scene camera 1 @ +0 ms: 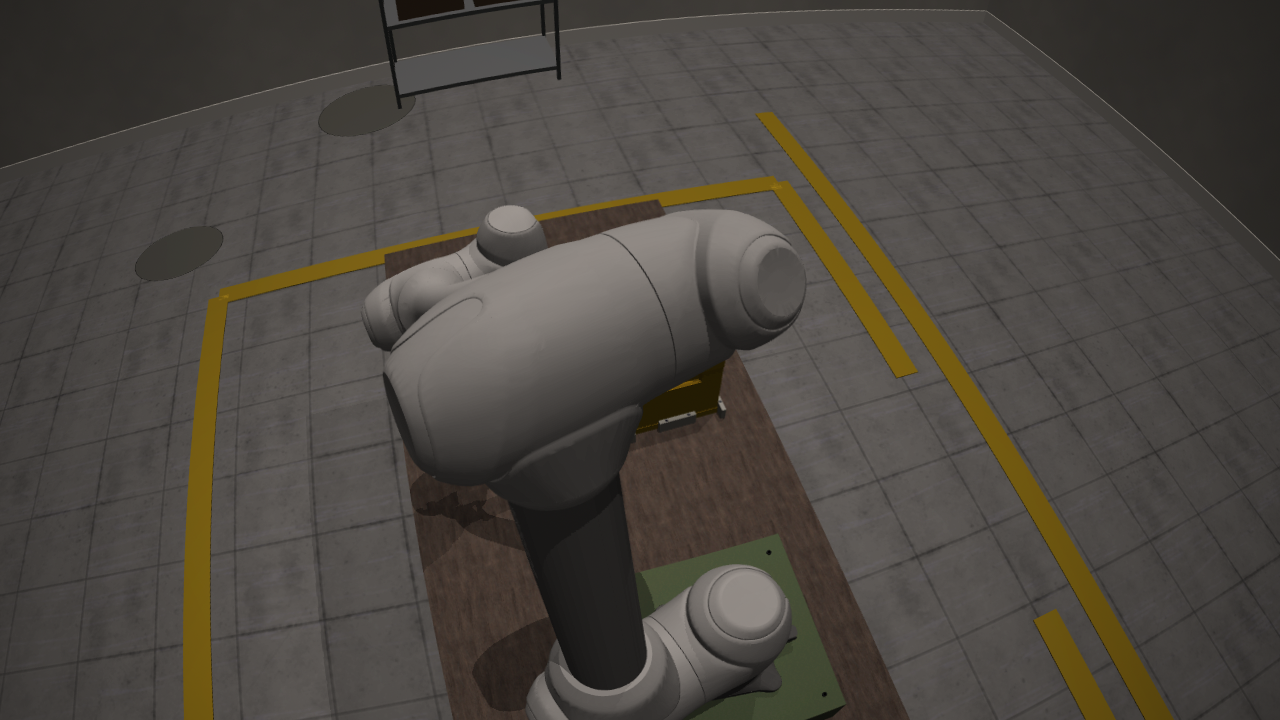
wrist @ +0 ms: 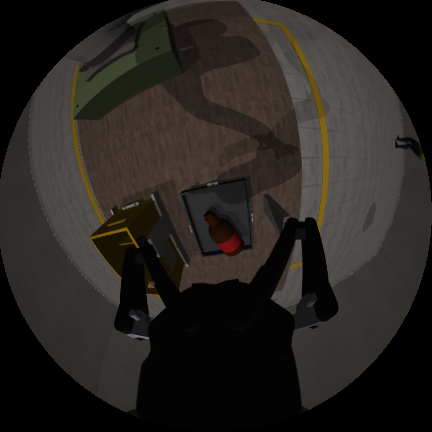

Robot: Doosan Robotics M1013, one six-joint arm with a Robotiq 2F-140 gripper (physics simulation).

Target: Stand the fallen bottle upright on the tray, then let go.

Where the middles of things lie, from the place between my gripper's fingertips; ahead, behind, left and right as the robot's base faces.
I see the brown bottle (wrist: 221,231) 160 mm below my hand, 160 mm ahead of it and 10 mm to the left of it.
